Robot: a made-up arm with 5 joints.
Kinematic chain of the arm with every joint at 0, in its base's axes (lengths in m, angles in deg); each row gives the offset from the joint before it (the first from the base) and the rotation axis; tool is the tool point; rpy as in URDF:
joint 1: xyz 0.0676 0 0.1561 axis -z
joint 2: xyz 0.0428 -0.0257 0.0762 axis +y
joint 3: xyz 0.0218 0 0.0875 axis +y
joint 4: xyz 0.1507 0 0.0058 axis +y
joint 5: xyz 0.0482 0.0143 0 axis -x
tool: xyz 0 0 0 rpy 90 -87.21 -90
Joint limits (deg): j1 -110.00..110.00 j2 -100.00..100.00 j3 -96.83..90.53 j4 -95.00..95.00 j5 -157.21..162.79
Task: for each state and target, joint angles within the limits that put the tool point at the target. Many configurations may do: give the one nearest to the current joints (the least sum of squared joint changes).
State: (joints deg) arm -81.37 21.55 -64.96 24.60 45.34
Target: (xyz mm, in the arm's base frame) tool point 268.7 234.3 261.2
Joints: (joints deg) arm -51.48 42.24 -42.14 33.63 45.34
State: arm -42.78 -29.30 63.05 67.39 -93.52
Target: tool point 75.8 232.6 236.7
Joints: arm -90.79 -1.55 20.26 39.15 -93.52
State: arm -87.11 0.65 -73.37 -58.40 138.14
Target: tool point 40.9 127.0 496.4
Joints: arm -106.91 6.98 -67.51 -47.46 138.14
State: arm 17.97 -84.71 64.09 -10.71 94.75
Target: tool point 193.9 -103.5 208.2
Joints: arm 35.33 -50.78 82.64 -5.08 94.75
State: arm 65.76 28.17 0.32 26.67 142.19
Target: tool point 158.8 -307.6 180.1
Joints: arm 71.45 68.78 -49.39 3.84 142.19
